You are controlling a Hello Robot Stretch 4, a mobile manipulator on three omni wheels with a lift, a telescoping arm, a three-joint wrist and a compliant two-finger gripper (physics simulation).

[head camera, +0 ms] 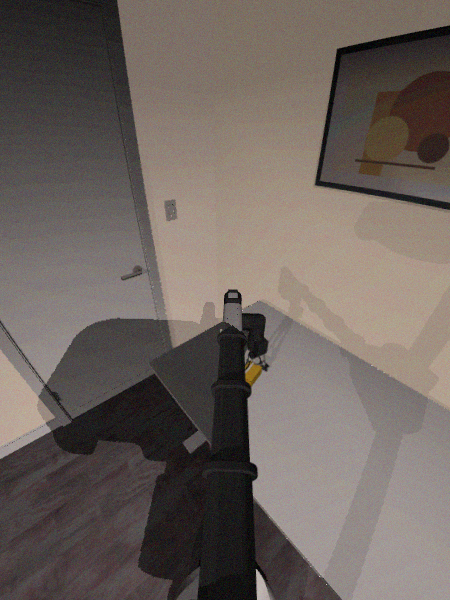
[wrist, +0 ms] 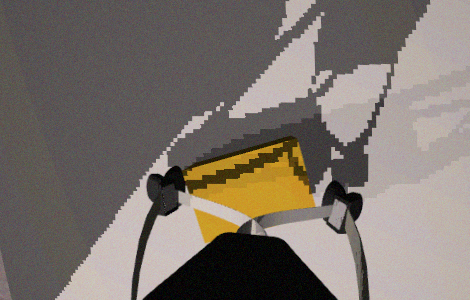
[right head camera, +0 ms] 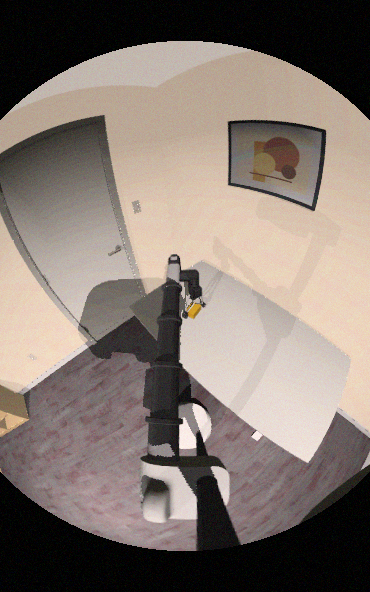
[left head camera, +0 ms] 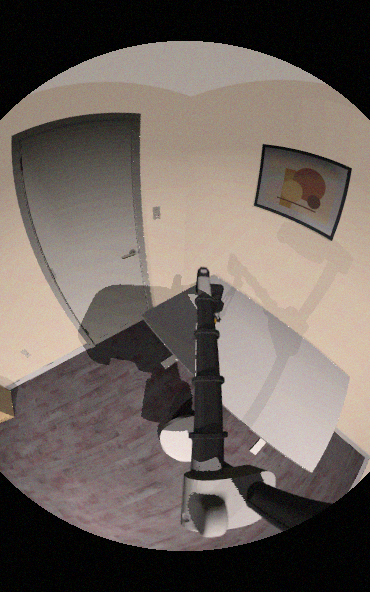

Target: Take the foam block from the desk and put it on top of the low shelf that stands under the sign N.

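Seen in the pictures: gripper, fingertip midpoint: [head camera: 251, 377] [wrist: 253, 190] [right head camera: 193, 311]; robot's base, origin of the base link: [right head camera: 186, 424] [left head camera: 185, 436].
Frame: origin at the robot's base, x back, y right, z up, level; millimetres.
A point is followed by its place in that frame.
Observation:
The yellow foam block [head camera: 253, 373] @(y 93, x -703, z 738 mm) [right head camera: 194, 311] @(y 90, x -687, z 735 mm) [wrist: 250, 185] @(y 78, x -723, z 738 mm) lies on the white desk [head camera: 350, 450] @(y 407, x -423, z 693 mm) [left head camera: 280, 385] @(y 501, x -284, z 693 mm) [right head camera: 260, 360] @(y 449, x -351, z 693 mm) near its far corner. In the wrist view it is turned slightly. My gripper [wrist: 253, 190] @(y 88, x -713, z 698 mm) [right head camera: 194, 309] @(y 88, x -713, z 698 mm) is open over the block. The left fingertip is close to the block's left edge, and a small gap shows between the block and the right fingertip. In the left head camera view the block is mostly hidden behind the arm. The low shelf and the sign N cannot be made out in these views.
Walls meet behind the desk's far corner. A grey door [head camera: 65, 210] @(y -764, x -1119, z 1292 mm) [left head camera: 82, 215] @(y -820, x -1069, z 1322 mm) [right head camera: 62, 225] @(y -839, x -1052, z 1302 mm) stands left of the desk. A framed picture [head camera: 395, 120] @(y 505, x -982, z 1613 mm) [left head camera: 302, 190] @(y 540, x -944, z 1581 mm) [right head camera: 276, 162] @(y 545, x -937, z 1577 mm) hangs on the right wall. Part of a light wooden piece of furniture [left head camera: 6, 404] @(y -2066, x 386, z 83 mm) [right head camera: 12, 405] @(y -2067, x 386, z 223 mm) shows at the left edge.

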